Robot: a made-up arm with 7 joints. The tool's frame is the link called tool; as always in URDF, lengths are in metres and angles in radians. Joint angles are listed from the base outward. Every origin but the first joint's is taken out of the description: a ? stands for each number. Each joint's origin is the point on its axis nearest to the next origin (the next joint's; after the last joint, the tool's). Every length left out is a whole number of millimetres.
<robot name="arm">
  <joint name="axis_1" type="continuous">
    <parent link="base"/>
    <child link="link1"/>
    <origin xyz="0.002 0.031 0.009" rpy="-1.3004 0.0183 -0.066"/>
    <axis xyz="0 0 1"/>
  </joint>
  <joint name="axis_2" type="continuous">
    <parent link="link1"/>
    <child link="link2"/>
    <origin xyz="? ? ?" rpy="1.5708 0 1.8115"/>
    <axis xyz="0 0 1"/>
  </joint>
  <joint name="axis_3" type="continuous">
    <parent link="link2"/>
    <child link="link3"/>
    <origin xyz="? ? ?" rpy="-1.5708 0 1.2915"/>
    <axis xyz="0 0 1"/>
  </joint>
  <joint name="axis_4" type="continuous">
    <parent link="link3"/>
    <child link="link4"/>
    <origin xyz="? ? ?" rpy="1.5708 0 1.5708"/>
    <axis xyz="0 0 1"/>
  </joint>
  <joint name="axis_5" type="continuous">
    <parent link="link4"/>
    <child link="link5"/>
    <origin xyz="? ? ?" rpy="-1.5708 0 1.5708"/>
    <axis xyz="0 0 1"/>
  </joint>
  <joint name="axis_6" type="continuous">
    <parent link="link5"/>
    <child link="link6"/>
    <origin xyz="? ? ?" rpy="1.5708 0 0"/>
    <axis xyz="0 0 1"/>
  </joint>
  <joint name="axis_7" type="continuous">
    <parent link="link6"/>
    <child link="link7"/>
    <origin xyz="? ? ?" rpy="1.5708 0 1.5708"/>
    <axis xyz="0 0 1"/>
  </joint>
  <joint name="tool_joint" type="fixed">
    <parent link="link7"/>
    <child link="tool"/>
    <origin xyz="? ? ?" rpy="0 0 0"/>
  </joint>
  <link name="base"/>
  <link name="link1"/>
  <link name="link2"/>
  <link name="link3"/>
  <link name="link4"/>
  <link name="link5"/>
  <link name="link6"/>
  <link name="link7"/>
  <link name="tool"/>
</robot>
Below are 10 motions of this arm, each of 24 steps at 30 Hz.
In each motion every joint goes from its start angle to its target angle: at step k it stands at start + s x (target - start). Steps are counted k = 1, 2, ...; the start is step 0. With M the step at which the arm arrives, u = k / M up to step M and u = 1 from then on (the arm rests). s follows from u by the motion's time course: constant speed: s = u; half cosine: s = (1 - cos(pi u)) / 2; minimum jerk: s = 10 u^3 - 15 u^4 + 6 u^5.
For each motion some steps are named. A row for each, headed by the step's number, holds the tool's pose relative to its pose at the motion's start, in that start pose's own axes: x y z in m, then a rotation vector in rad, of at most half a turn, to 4 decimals.
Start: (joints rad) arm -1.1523 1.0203 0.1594 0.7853 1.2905 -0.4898 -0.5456
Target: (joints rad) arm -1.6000 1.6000 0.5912 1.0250 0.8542 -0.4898 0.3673
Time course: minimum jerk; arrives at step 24
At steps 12, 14, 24:
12: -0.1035 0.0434 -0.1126 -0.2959 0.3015 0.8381
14: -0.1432 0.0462 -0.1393 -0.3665 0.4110 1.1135
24: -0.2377 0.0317 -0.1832 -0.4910 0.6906 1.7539

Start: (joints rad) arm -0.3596 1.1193 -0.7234 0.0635 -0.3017 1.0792 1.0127
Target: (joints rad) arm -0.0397 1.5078 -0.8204 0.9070 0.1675 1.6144 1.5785
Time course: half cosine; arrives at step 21
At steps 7, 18, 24:
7: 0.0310 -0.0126 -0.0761 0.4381 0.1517 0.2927
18: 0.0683 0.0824 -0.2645 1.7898 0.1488 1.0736
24: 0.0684 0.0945 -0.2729 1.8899 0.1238 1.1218

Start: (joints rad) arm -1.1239 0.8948 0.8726 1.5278 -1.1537 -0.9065 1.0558
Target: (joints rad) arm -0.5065 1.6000 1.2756 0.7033 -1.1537 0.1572 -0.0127
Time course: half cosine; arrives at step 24
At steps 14, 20, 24:
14: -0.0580 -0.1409 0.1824 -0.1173 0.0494 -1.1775
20: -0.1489 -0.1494 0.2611 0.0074 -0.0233 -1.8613
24: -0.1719 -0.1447 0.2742 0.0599 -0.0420 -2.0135

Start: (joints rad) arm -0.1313 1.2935 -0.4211 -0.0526 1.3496 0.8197 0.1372
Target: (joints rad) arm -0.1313 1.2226 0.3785 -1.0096 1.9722 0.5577 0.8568
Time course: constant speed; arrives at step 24
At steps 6, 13, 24:
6: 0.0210 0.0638 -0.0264 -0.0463 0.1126 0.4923
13: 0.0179 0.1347 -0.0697 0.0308 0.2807 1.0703
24: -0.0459 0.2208 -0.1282 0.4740 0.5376 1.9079

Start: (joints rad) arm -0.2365 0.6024 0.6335 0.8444 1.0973 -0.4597 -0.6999
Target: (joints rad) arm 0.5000 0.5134 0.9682 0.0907 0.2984 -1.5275 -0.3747
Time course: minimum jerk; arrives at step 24
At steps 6, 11, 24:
6: -0.0124 -0.0058 -0.0052 0.0231 -0.0952 0.0915
11: -0.0626 -0.0223 -0.0172 0.1425 -0.3637 0.3956
24: -0.1804 -0.0543 -0.0143 0.5634 -0.8354 0.8898

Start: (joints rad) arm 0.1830 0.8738 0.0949 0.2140 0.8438 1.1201 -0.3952
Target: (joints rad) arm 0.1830 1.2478 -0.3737 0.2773 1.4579 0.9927 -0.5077
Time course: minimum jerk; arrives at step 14
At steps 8, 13, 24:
8: -0.0111 0.0142 0.0136 0.5308 -0.0339 0.4577
13: -0.0149 0.0130 0.0152 0.8536 -0.0331 0.7092
24: -0.0149 0.0130 0.0152 0.8566 -0.0330 0.7114

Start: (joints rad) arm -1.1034 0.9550 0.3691 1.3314 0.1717 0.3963 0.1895
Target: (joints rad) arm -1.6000 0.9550 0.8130 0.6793 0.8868 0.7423 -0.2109
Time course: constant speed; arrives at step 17
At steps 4, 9, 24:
4: -0.0182 0.0187 0.0586 -0.0649 -0.1341 -0.0283
9: -0.0491 0.0617 0.1142 -0.1725 -0.2641 -0.0083
24: -0.1042 0.1548 0.1452 -0.4357 -0.3526 0.0886

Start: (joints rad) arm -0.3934 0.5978 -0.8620 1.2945 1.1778 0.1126 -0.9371
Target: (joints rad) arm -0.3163 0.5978 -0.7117 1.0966 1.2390 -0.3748 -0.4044
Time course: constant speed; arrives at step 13
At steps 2, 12, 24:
2: -0.0025 0.0013 0.0073 0.0590 -0.0640 0.1013
12: -0.0209 0.0031 0.0382 0.2802 -0.4274 0.6145
24: -0.0231 0.0029 0.0407 0.2958 -0.4673 0.6653

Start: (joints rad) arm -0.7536 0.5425 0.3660 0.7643 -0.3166 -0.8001 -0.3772
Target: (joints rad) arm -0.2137 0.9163 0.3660 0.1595 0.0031 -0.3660 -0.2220
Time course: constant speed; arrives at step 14
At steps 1, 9, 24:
1: -0.0028 0.0075 0.0042 0.0431 0.0257 -0.0216
9: -0.0163 0.0445 0.0444 0.4082 0.2338 -0.2168
24: -0.0188 0.0459 0.0691 0.6463 0.3435 -0.3567

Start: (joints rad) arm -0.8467 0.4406 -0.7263 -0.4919 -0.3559 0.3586 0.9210
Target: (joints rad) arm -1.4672 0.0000 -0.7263 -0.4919 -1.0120 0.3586 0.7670
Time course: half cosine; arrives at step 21
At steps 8, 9, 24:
8: 0.0055 -0.0261 0.0536 -0.2492 -0.0348 -0.2069
9: 0.0045 -0.0314 0.0660 -0.3001 -0.0436 -0.2625
24: -0.0366 -0.0650 0.1664 -0.6299 -0.1115 -0.8513

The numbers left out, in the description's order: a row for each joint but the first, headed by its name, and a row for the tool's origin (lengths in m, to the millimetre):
axis_2: -0.004 0.011 0
axis_3: 0.166 -0.041 0
axis_4: 0.003 -0.015 0
axis_5: -0.178 -0.015 0
axis_6: -0.001 0 0
axis_7: 0 0.052 0
tool: 0 0 0

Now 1 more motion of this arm.
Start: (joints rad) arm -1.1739 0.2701 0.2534 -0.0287 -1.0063 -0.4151 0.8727
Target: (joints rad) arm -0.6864 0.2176 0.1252 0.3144 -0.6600 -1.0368 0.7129
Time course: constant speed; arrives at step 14
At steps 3, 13, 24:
3: 0.0034 0.0418 -0.0057 0.0828 -0.1123 0.0418
13: -0.0244 0.1802 0.0066 0.4382 -0.4077 0.0146
24: -0.0303 0.1930 0.0103 0.4774 -0.4264 -0.0006

